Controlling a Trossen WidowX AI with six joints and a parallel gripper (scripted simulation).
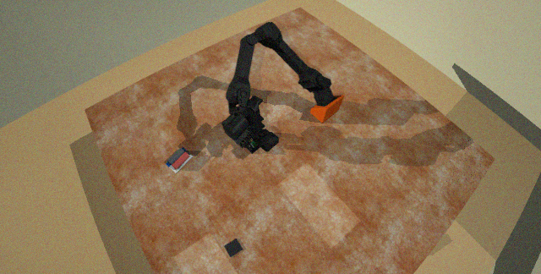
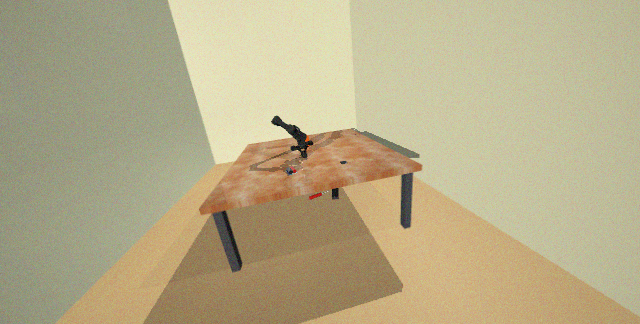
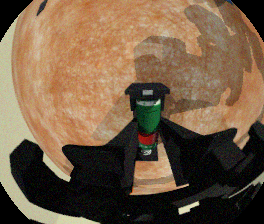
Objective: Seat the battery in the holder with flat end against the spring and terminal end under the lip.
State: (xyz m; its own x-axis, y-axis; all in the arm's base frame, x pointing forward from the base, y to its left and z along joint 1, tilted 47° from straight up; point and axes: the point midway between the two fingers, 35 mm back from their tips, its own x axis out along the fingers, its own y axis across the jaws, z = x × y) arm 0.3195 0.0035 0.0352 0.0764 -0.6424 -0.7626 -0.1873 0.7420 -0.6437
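Right now the battery is 1 cm above my gripper tip. Round my gripper tip: red screwdriver (32 cm ahead, 7 cm to the left, 20 cm below); then black square (27 cm ahead, 27 cm to the left, 1 cm below).
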